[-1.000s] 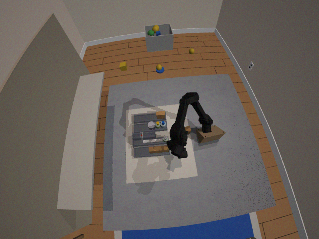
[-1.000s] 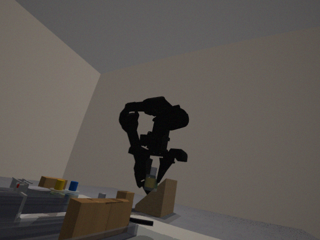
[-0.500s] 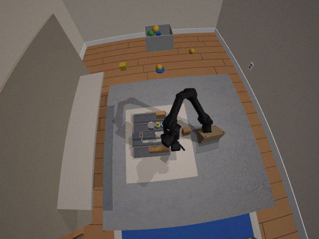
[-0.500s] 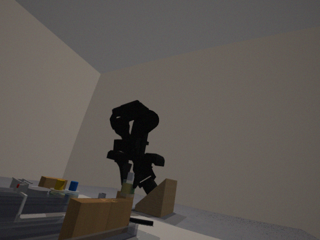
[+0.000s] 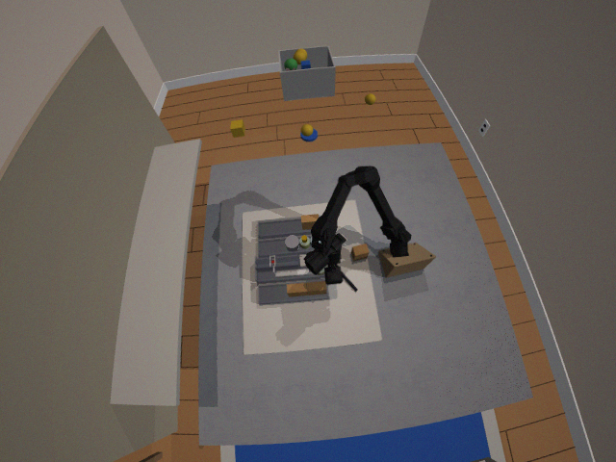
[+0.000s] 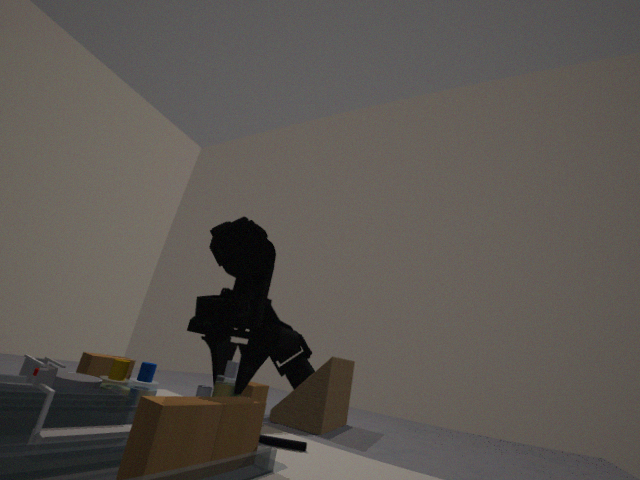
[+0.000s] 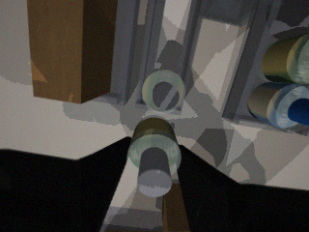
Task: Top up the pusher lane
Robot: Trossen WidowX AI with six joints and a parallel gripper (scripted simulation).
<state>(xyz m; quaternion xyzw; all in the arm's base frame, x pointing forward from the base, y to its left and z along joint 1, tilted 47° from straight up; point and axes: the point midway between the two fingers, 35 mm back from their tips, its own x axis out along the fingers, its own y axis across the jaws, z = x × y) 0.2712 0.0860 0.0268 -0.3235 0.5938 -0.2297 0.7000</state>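
My gripper tip is now 60 mm past the black rod, 30 mm to the right of it and 60 mm above it. From my gripper tip the other things lie so: red mark 230 mm ahead, 20 mm to the right; lane rack 190 mm ahead, 10 mm to the right, 50 mm below.
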